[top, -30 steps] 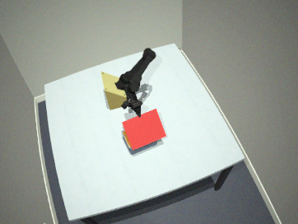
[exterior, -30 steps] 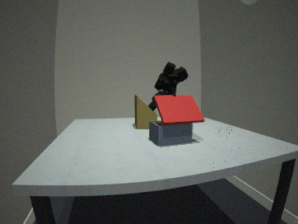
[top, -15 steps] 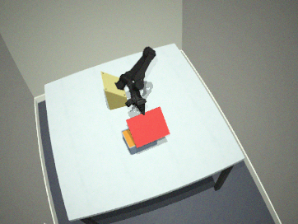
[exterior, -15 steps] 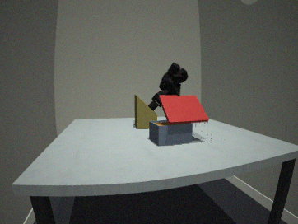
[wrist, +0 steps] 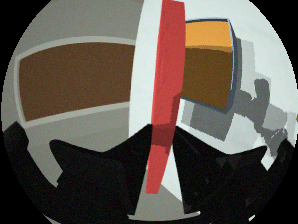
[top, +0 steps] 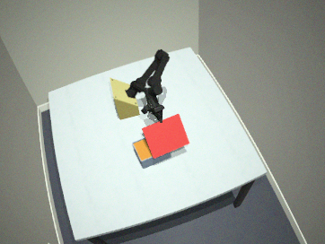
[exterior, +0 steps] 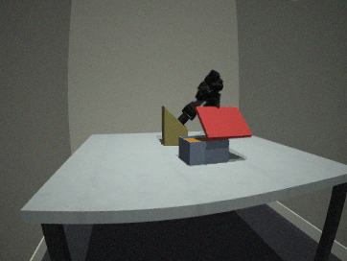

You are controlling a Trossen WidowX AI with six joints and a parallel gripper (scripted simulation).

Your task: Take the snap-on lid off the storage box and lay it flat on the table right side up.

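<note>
Right now my gripper tip is 70 mm short of the red lid and 50 mm above it. Round my gripper tip: grey-blue storage box (40 mm ahead, 100 mm to the right, 180 mm below).
</note>
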